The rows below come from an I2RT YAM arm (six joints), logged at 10 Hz.
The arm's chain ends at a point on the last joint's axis. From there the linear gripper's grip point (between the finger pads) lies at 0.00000 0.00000 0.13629 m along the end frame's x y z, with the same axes.
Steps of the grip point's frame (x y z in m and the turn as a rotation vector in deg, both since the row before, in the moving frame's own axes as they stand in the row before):
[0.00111 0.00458 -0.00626 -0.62 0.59 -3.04]
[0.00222 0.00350 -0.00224 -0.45 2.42 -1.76]
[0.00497 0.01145 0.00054 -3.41 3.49 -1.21]
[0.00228 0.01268 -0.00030 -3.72 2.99 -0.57]
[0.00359 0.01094 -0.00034 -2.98 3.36 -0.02]
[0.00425 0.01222 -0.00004 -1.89 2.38 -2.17]
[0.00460 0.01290 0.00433 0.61 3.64 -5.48]
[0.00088 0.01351 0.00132 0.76 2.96 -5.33]
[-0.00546 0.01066 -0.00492 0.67 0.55 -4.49]
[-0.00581 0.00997 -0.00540 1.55 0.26 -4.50]
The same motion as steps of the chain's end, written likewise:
[-0.00033 0.00314 -0.00624 -0.62 0.59 -3.04]
[-0.00355 0.00252 -0.00211 -0.45 2.42 -1.76]
[-0.00341 0.00344 0.00103 -3.41 3.49 -1.21]
[-0.00487 0.00388 0.00017 -3.72 2.99 -0.57]
[-0.00440 0.00386 0.00008 -2.98 3.36 -0.02]
[-0.00149 0.00783 0.00015 -1.89 2.38 -2.17]
[-0.00397 0.01476 0.00461 0.61 3.64 -5.48]
[-0.00606 0.01564 0.00151 0.76 2.96 -5.33]
[-0.00670 0.01230 -0.00490 0.67 0.55 -4.49]
[-0.00628 0.01368 -0.00535 1.55 0.26 -4.50]

